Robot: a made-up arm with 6 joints.
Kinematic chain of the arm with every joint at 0, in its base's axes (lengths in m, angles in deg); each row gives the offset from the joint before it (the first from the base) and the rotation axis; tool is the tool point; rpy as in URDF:
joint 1: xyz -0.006 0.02 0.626 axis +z
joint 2: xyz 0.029 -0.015 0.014 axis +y
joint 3: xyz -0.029 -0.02 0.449 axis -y
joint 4: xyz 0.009 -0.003 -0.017 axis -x
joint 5: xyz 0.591 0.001 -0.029 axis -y
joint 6: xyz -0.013 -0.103 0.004 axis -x
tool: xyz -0.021 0.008 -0.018 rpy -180 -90 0
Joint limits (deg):
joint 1: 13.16..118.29
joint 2: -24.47..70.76
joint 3: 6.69..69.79
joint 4: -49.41..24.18
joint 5: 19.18..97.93
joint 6: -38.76..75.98
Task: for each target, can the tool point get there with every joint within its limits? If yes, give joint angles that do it. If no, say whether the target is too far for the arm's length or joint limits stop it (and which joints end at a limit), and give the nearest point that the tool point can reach.
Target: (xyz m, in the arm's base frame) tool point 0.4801 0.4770 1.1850
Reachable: yes | joints 55.68 8.96 27.24 -6.73 41.26 60.17
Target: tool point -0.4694 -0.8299 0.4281
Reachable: no: joint limits stop it (at a limit: joint 2, joint 3, joint 4, joint 5, joint 6) | nearest point -0.1350 -0.2167 1.6066 | short by 1.370 m
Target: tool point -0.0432 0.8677 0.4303
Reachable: yes | joints 103.20 62.98 23.08 6.47 73.90 56.98
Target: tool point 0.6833 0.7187 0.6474
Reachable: yes | joints 54.63 59.61 41.01 14.37 91.01 40.01
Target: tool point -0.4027 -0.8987 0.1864
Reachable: no: joint limits stop it (at a limit: joint 1, joint 2, joint 3, joint 6) | nearest point 0.5855 0.0471 0.2408 | short by 1.369 m
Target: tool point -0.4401 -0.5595 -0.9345
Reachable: no: too far | nearest point -0.2217 0.5631 0.1999 | short by 1.611 m
